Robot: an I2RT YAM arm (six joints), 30 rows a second.
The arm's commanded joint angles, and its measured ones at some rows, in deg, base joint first. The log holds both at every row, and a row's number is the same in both.
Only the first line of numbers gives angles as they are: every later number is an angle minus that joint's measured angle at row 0.
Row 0, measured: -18.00, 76.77, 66.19, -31.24, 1.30, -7.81
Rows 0 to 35, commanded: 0.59, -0.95, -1.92, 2.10, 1.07, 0.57; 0.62, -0.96, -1.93, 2.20, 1.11, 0.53; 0.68, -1.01, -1.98, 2.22, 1.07, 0.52; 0.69, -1.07, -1.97, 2.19, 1.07, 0.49; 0.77, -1.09, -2.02, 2.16, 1.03, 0.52; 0.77, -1.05, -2.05, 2.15, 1.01, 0.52; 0.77, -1.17, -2.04, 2.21, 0.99, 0.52; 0.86, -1.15, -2.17, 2.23, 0.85, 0.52; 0.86, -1.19, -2.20, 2.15, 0.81, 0.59; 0.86, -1.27, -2.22, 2.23, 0.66, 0.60; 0.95, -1.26, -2.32, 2.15, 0.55, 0.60; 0.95, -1.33, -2.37, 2.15, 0.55, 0.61; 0.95, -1.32, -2.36, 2.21, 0.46, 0.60; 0.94, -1.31, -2.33, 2.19, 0.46, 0.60; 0.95, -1.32, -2.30, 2.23, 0.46, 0.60; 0.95, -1.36, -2.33, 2.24, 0.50, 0.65; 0.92, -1.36, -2.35, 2.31, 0.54, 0.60; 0.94, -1.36, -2.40, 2.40, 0.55, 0.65; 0.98, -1.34, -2.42, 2.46, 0.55, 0.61; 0.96, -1.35, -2.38, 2.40, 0.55, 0.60; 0.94, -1.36, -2.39, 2.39, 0.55, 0.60; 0.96, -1.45, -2.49, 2.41, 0.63, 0.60; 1.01, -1.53, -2.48, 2.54, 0.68, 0.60; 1.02, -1.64, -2.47, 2.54, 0.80, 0.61; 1.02, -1.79, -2.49, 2.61, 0.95, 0.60; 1.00, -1.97, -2.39, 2.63, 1.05, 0.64; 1.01, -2.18, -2.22, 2.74, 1.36, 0.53; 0.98, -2.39, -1.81, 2.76, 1.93, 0.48; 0.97, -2.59, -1.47, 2.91, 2.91, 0.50; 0.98, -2.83, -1.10, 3.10, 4.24, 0.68; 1.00, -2.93, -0.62, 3.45, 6.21, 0.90; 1.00, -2.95, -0.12, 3.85, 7.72, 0.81; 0.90, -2.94, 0.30, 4.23, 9.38, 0.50; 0.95, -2.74, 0.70, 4.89, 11.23, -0.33; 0.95, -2.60, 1.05, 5.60, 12.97, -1.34; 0.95, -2.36, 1.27, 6.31, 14.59, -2.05
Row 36, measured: 0.68, -1.40, -0.41, 2.22, 7.65, -0.57
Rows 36 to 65, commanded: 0.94, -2.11, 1.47, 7.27, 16.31, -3.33; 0.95, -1.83, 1.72, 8.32, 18.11, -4.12; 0.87, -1.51, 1.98, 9.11, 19.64, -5.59; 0.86, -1.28, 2.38, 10.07, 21.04, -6.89; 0.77, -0.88, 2.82, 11.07, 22.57, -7.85; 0.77, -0.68, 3.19, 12.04, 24.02, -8.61; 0.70, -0.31, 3.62, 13.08, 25.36, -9.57; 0.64, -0.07, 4.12, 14.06, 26.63, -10.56; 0.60, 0.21, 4.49, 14.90, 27.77, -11.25; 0.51, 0.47, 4.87, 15.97, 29.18, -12.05; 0.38, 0.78, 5.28, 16.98, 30.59, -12.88; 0.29, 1.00, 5.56, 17.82, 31.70, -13.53; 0.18, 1.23, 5.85, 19.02, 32.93, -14.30; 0.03, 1.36, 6.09, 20.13, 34.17, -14.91; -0.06, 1.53, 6.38, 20.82, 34.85, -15.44; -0.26, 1.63, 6.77, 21.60, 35.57, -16.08; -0.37, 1.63, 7.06, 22.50, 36.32, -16.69; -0.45, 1.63, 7.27, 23.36, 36.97, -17.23; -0.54, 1.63, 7.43, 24.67, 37.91, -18.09; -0.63, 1.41, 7.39, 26.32, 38.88, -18.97; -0.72, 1.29, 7.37, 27.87, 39.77, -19.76; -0.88, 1.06, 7.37, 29.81, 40.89, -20.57; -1.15, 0.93, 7.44, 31.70, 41.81, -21.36; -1.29, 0.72, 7.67, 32.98, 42.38, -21.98; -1.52, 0.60, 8.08, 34.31, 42.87, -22.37; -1.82, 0.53, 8.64, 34.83, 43.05, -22.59; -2.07, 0.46, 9.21, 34.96, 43.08, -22.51; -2.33, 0.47, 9.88, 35.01, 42.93, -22.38; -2.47, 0.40, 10.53, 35.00, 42.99, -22.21; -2.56, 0.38, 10.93, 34.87, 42.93, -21.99
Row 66, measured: -2.03, 2.08, 4.22, 30.25, 40.59, -20.90
